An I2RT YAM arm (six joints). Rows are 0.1 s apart.
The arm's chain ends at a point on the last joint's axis. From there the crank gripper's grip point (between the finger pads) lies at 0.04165 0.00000 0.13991 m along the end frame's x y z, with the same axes.
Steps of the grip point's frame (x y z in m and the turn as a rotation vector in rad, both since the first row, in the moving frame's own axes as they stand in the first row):
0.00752 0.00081 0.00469 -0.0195 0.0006 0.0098
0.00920 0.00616 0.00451 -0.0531 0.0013 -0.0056
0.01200 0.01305 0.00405 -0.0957 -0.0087 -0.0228
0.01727 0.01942 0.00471 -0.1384 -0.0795 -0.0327
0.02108 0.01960 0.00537 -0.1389 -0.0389 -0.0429
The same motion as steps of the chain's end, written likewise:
0.00745 -0.00233 0.00475 -0.0195 0.0006 0.0098
0.00900 -0.00103 0.00476 -0.0531 0.0013 -0.0056
0.01308 0.00060 0.00429 -0.0957 -0.0087 -0.0228
0.02818 0.00109 0.00310 -0.1384 -0.0795 -0.0327
0.02616 0.00179 0.00508 -0.1389 -0.0389 -0.0429

